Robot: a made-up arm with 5 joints.
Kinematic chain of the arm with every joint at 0, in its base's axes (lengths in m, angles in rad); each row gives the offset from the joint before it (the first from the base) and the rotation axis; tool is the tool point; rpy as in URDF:
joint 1: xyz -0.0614 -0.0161 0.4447 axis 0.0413 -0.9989 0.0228
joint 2: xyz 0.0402 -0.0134 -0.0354 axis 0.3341 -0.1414 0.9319
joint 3: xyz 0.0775 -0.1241 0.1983 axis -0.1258 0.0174 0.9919
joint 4: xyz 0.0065 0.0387 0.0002 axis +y
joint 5: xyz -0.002 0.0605 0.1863 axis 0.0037 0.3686 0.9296
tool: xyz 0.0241 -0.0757 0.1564 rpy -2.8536 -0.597 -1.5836
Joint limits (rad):
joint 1: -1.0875..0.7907
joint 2: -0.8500..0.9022
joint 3: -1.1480..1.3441
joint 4: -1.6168..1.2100
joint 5: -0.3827..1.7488
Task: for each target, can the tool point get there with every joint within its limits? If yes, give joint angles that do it. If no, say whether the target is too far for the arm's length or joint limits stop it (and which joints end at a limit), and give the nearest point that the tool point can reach.
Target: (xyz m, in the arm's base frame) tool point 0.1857 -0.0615 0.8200
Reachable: yes | joints -0.7088 0.0041 -0.4081 -0.6464 -0.0912
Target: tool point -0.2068 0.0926 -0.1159
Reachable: no: joint limits stop it (at a limit: joint 1, joint 2, joint 4) | nearest point 0.1042 0.0669 0.1908 | short by 0.438 m
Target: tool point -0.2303 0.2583 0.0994
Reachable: no: joint limits stop it (at a limit: joint 1, joint 2, joint 3, joint 4) | nearest point 0.0518 0.1481 0.2712 | short by 0.348 m
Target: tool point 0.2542 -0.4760 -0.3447
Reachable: no: too far | nearest point 0.2837 -0.2695 0.0740 | short by 0.468 m
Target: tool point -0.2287 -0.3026 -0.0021
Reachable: no: joint limits stop it (at a limit: joint 1, joint 4, joint 5) | nearest point -0.2546 -0.2477 0.3797 | short by 0.387 m
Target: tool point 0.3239 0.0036 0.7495
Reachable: yes | joints -0.6565 0.3045 0.2684 -0.1930 1.4482
